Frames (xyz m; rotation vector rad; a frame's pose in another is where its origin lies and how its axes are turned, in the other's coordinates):
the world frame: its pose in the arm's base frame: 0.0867 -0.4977 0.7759 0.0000 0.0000 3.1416
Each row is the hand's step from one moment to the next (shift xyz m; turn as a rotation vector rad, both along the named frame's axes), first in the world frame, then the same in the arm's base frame.
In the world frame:
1: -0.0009 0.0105 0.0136 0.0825 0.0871 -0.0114
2: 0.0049 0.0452 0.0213 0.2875 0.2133 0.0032
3: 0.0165 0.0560 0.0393 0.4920 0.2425 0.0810
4: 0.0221 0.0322 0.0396 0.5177 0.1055 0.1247
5: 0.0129 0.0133 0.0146 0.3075 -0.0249 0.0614
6: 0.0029 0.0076 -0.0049 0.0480 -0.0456 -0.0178
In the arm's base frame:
1: 0.0009 -0.0105 0.0136 -0.0825 -0.0871 -0.0114
2: -0.0049 -0.0452 0.0213 -0.2875 -0.2133 0.0032
3: -0.0165 -0.0560 0.0393 -0.4920 -0.2425 0.0810
4: -0.0221 -0.0322 0.0396 -0.5177 -0.1055 0.1247
5: -0.0129 -0.0133 0.0146 -0.3075 0.0249 0.0614
6: -0.0029 -0.0076 -0.0049 -0.0480 0.0456 -0.0178

